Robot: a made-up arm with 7 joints. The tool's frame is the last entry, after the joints.
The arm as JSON. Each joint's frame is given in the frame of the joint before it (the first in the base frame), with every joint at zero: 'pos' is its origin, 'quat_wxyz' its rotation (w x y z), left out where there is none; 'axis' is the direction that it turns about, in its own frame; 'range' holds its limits. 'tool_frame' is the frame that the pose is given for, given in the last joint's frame.
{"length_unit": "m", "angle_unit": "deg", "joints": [
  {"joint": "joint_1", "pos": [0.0, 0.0, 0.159], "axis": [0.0, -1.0, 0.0], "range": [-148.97, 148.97]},
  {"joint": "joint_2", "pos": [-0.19, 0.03, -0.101], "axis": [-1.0, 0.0, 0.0], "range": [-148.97, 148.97]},
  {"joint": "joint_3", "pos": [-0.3, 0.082, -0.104], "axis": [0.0, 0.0, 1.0], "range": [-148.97, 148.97]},
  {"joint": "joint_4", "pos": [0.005, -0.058, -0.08], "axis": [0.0, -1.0, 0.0], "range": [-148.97, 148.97]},
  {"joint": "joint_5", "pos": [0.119, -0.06, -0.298], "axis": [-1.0, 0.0, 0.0], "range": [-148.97, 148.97]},
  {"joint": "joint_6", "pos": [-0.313, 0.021, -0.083], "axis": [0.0, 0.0, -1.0], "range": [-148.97, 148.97]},
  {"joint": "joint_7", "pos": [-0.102, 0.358, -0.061], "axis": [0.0, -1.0, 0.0], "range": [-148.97, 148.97]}
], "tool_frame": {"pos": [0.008, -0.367, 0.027]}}
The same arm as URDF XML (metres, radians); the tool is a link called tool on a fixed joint. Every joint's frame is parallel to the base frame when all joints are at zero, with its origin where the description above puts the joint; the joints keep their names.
<robot name="arm">
<link name="base_link"/>
<link name="link1"/>
<link name="link2"/>
<link name="link3"/>
<link name="link4"/>
<link name="link5"/>
<link name="link6"/>
<link name="link7"/>
<link name="tool"/>
<joint name="joint_1" type="revolute"><parent link="base_link"/><child link="link1"/><origin xyz="0 0 0.159"/><axis xyz="0 -1 0"/><limit lower="-2.6" upper="2.6"/></joint>
<joint name="joint_2" type="revolute"><parent link="link1"/><child link="link2"/><origin xyz="-0.19 0.03 -0.101"/><axis xyz="-1 0 0"/><limit lower="-2.6" upper="2.6"/></joint>
<joint name="joint_3" type="revolute"><parent link="link2"/><child link="link3"/><origin xyz="-0.3 0.082 -0.104"/><axis xyz="0 0 1"/><limit lower="-2.6" upper="2.6"/></joint>
<joint name="joint_4" type="revolute"><parent link="link3"/><child link="link4"/><origin xyz="0.005 -0.058 -0.08"/><axis xyz="0 -1 0"/><limit lower="-2.6" upper="2.6"/></joint>
<joint name="joint_5" type="revolute"><parent link="link4"/><child link="link5"/><origin xyz="0.119 -0.06 -0.298"/><axis xyz="-1 0 0"/><limit lower="-2.6" upper="2.6"/></joint>
<joint name="joint_6" type="revolute"><parent link="link5"/><child link="link6"/><origin xyz="-0.313 0.021 -0.083"/><axis xyz="0 0 -1"/><limit lower="-2.6" upper="2.6"/></joint>
<joint name="joint_7" type="revolute"><parent link="link6"/><child link="link7"/><origin xyz="-0.102 0.358 -0.061"/><axis xyz="0 -1 0"/><limit lower="-2.6" upper="2.6"/></joint>
<joint name="tool_fixed" type="fixed"><parent link="link7"/><child link="tool"/><origin xyz="0.008 -0.367 0.027"/></joint>
</robot>

